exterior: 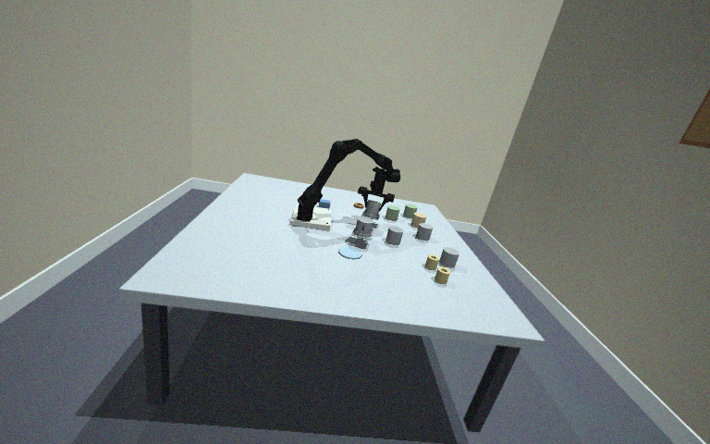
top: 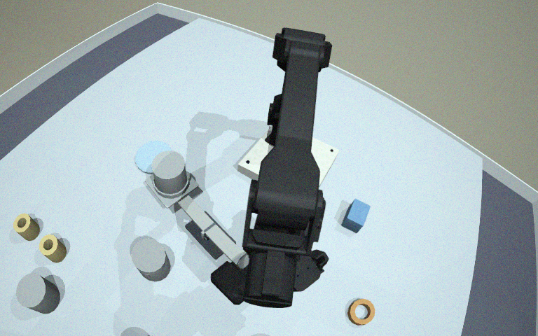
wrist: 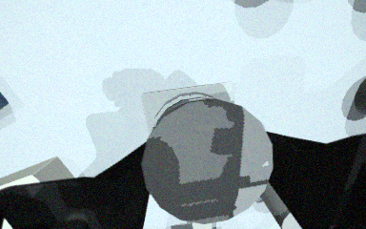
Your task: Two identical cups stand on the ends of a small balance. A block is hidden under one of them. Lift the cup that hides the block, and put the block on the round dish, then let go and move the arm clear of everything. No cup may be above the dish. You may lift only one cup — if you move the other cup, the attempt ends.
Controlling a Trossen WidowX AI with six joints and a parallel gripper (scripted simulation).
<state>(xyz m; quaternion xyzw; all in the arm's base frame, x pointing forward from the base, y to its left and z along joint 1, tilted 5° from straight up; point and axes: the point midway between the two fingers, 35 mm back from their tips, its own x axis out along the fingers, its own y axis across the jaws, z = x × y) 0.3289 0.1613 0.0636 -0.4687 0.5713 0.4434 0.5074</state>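
Right now the balance beam is 140 mm to the right of my gripper tip, 40 mm below it and 20 mm behind it. Round my gripper tip: grey cup: 280 mm to the right, 50 mm behind, 10 mm above; then pale green block: 10 mm to the right, 10 mm below; then round light-blue dish: 380 mm to the right, 90 mm behind, 70 mm below.
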